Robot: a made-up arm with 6 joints.
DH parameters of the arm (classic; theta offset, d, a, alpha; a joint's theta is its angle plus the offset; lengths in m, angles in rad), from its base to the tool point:
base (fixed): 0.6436 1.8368 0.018 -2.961
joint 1: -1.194 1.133 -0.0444 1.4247
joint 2: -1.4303 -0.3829 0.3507 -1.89
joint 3: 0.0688 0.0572 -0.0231 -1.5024
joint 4: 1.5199 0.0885 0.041 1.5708
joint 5: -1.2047 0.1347 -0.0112 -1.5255
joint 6: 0 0.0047 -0.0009 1.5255
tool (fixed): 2.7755 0.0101 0 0
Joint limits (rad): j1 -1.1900..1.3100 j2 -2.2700..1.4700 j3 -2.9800..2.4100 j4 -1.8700..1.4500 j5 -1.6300..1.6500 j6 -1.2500..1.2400
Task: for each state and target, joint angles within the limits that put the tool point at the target. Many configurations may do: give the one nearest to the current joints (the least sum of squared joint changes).
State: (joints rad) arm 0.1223 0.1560 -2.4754 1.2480 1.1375 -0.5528
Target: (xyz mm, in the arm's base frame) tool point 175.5 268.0 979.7
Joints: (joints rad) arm 0.5009 0.6707 -2.8026 0.8002 1.1711 -0.5728
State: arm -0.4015 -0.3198 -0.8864 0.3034 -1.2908 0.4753
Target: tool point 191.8 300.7 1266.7
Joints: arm -0.5818 -0.1267 -0.6966 0.1733 -1.2714 0.4666
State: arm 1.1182 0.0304 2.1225 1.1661 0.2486 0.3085
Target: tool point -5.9 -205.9 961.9
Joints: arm 1.3100 -0.0684 1.4663 1.1163 0.2191 0.5465
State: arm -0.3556 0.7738 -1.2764 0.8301 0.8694 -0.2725
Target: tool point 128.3 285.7 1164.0
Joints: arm 0.0474 0.3038 -1.7902 0.7090 0.9240 -0.2564
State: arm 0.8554 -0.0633 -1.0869 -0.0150 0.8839 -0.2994
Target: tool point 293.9 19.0 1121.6
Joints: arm 1.2318 0.3070 -1.1473 -0.1152 0.9129 -0.3084
